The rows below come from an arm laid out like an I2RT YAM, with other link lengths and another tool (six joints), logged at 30 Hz.
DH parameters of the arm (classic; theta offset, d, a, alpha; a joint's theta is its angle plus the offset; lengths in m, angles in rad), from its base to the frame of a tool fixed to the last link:
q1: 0 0.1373 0.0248 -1.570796
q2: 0 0 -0.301 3.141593
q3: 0.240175 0 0.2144 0
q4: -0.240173 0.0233 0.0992 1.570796
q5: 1.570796 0.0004 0 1.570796
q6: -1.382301 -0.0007 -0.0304 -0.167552
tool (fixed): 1.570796 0.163 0 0
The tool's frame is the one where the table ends.
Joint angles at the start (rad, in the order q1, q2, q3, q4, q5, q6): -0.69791 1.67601 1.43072 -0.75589 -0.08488 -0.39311
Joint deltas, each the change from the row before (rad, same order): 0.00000 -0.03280 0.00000 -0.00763 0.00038 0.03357; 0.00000 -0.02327 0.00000 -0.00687 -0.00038 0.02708; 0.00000 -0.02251 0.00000 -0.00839 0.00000 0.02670; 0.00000 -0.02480 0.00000 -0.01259 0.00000 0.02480; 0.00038 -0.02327 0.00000 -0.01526 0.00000 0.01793; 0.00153 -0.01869 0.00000 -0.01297 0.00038 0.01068; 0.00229 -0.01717 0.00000 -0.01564 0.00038 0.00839; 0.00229 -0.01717 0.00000 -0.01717 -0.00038 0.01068; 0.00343 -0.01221 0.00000 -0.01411 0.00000 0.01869; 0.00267 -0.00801 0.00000 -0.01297 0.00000 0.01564
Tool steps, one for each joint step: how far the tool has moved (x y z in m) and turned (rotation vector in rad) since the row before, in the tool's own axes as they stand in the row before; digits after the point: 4 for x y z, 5 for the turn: 0.0005 -0.0017 -0.0115 0.01898 0.00506 0.03510; 0.0000 -0.0007 -0.0082 0.01169 0.00219 0.02803; 0.0000 -0.0002 -0.0079 0.00950 0.00183 0.02747; 0.0000 0.0006 -0.0088 0.00797 0.00127 0.02545; -0.0001 0.0015 -0.0083 0.00501 0.00044 0.01804; -0.0003 0.0013 -0.0066 0.00404 -0.00016 0.00979; -0.0006 0.0022 -0.0062 0.00033 -0.00093 0.00660; -0.0008 0.0027 -0.0062 -0.00154 -0.00178 0.00873; -0.0015 0.0027 -0.0045 -0.00471 -0.00215 0.01557; -0.0012 0.0029 -0.0031 -0.00734 -0.00171 0.01289
